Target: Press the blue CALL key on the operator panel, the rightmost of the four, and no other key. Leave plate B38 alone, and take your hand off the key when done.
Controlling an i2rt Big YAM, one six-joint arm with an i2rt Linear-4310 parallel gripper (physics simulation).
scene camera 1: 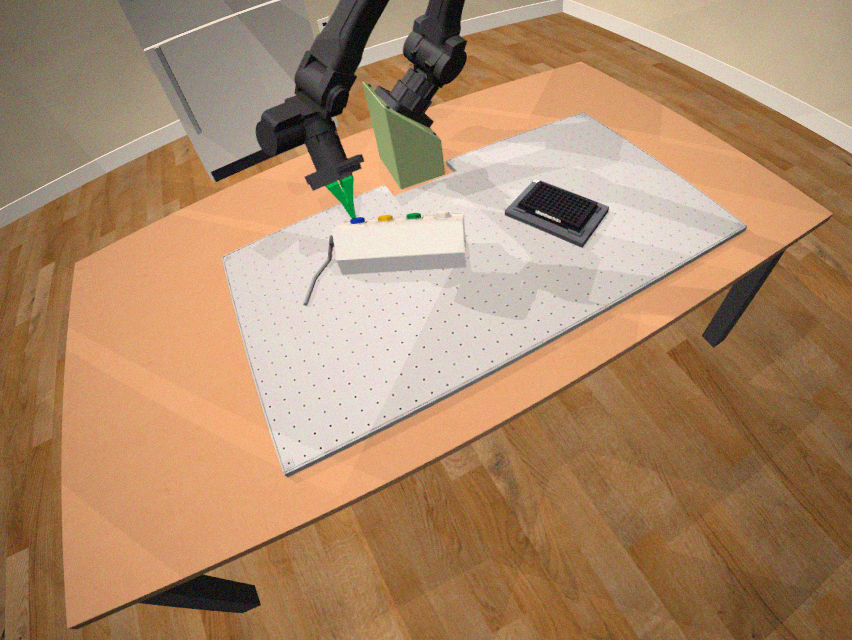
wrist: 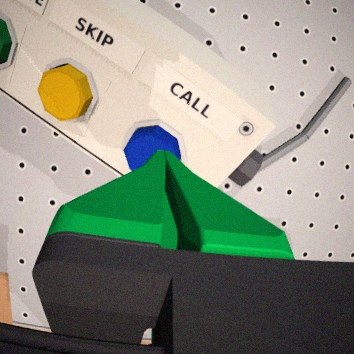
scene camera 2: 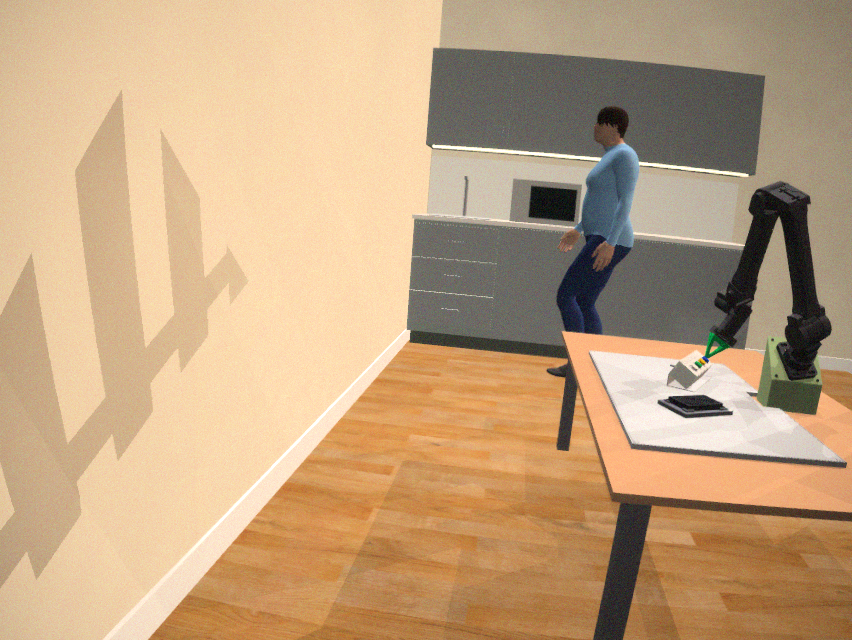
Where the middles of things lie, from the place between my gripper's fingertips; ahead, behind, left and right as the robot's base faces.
Right now the blue CALL key (wrist: 144, 141) is 1 cm below my hand. From my hand the other things lie so: yellow SKIP key (wrist: 64, 91) 5 cm to the left, 3 cm ahead, 1 cm below.
